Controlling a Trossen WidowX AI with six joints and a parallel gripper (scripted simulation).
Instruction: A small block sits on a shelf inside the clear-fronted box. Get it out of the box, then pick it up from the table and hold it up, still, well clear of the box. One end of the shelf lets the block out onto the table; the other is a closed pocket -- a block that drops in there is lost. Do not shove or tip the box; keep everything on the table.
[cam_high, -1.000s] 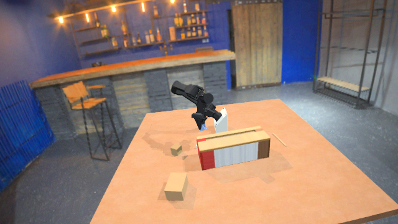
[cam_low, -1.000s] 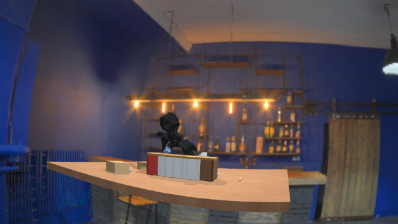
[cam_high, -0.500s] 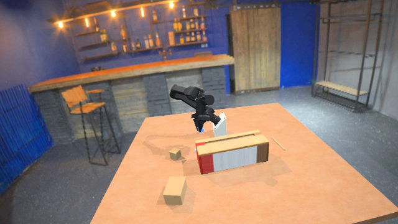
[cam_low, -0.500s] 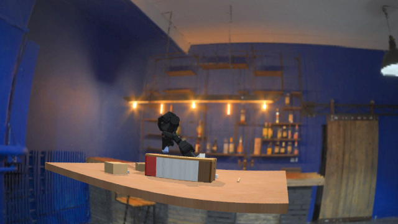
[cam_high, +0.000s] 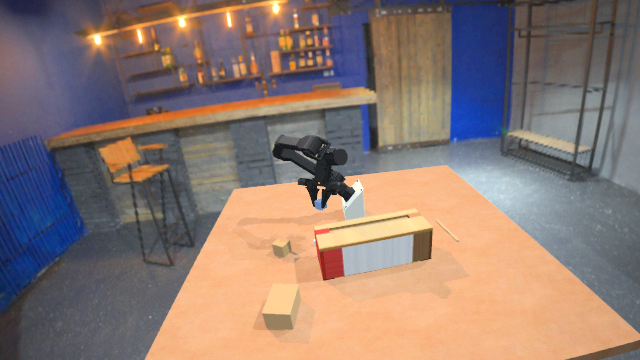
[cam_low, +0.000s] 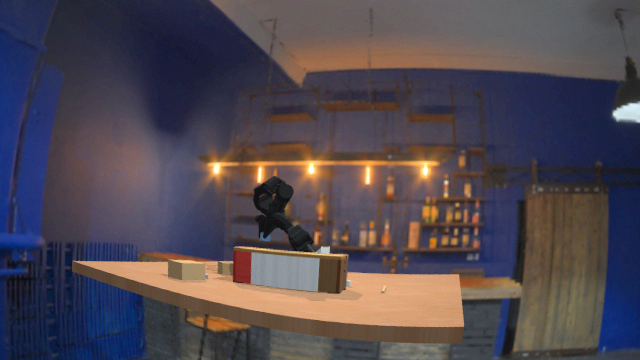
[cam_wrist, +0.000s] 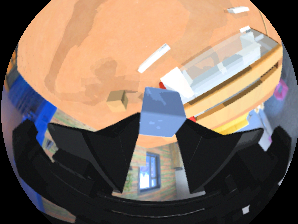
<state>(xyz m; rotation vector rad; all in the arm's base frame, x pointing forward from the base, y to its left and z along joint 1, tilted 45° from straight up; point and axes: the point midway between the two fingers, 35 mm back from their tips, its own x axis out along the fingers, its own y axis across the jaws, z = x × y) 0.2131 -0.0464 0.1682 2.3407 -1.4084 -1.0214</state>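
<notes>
Now: the light-blue block 1 cm behind my gripper tip, 1 cm to the left of it and 1 cm above it. From my gripper tip the other things lie so: box (9 cm ahead, 16 cm to the left, 10 cm below); thin wooden stick (6 cm ahead, 49 cm to the left, 16 cm below); tan cube (1 cm ahead, 16 cm to the right, 14 cm below).
</notes>
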